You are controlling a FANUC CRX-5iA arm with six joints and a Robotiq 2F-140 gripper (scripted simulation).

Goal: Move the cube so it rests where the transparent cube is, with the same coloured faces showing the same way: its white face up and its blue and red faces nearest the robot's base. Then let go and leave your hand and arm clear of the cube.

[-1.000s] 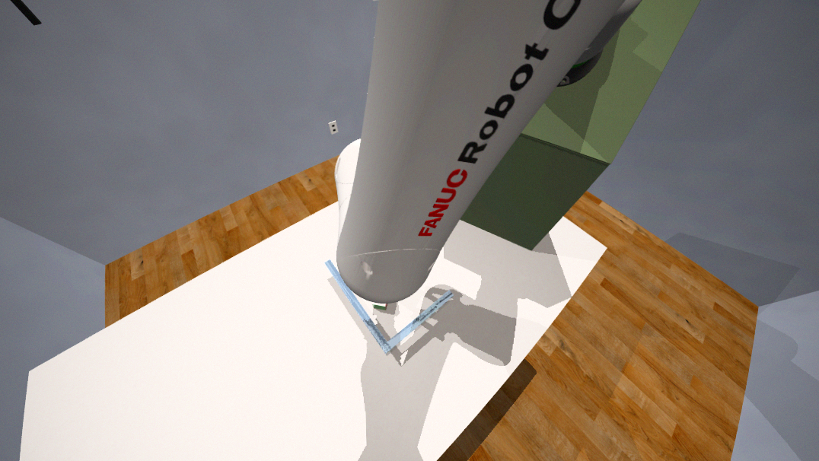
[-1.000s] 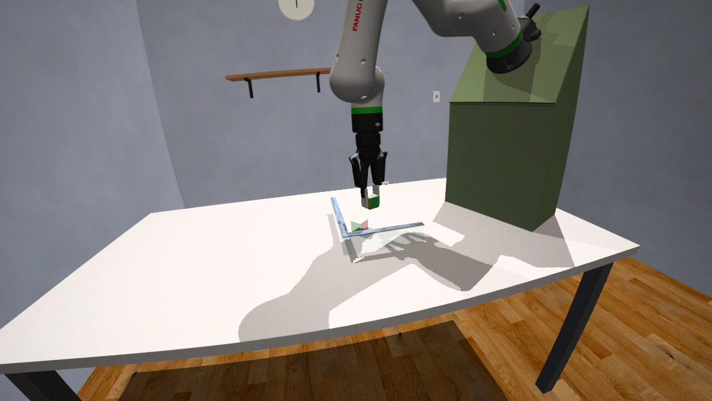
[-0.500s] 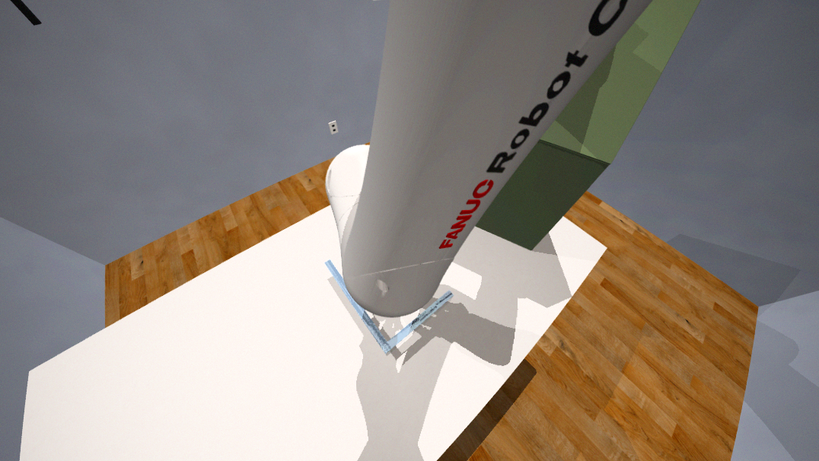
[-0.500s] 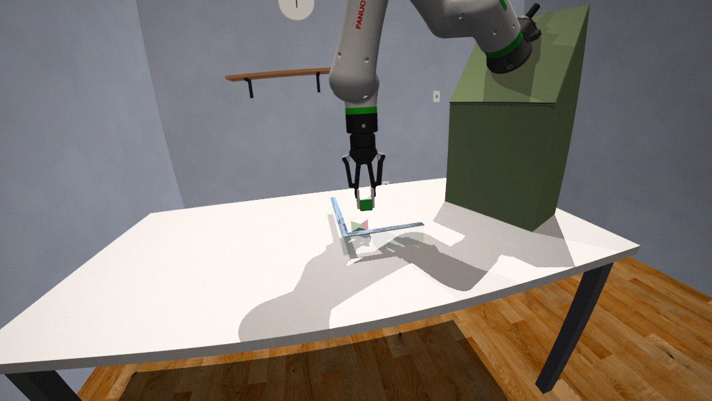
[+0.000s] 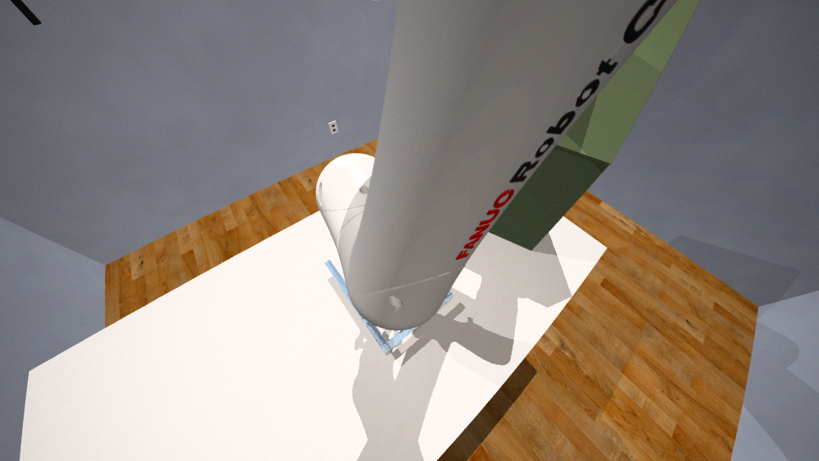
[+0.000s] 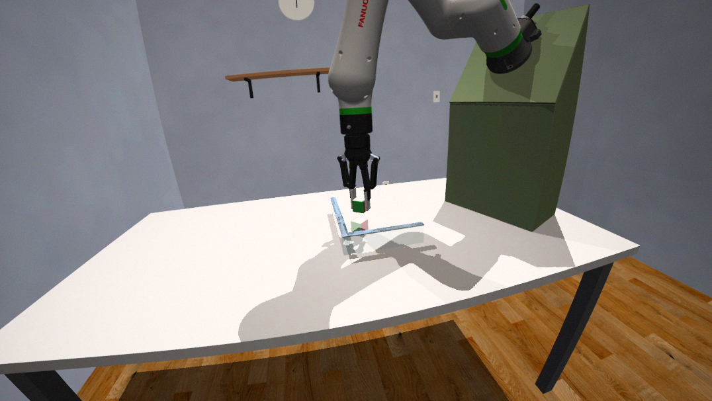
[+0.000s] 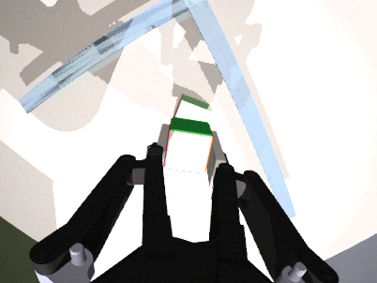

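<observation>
My gripper is now 10 mm short of the transparent cube and 90 mm above it. From my hand the other things lie so: rail (60 mm behind, 120 mm to the left, 70 mm below).
</observation>
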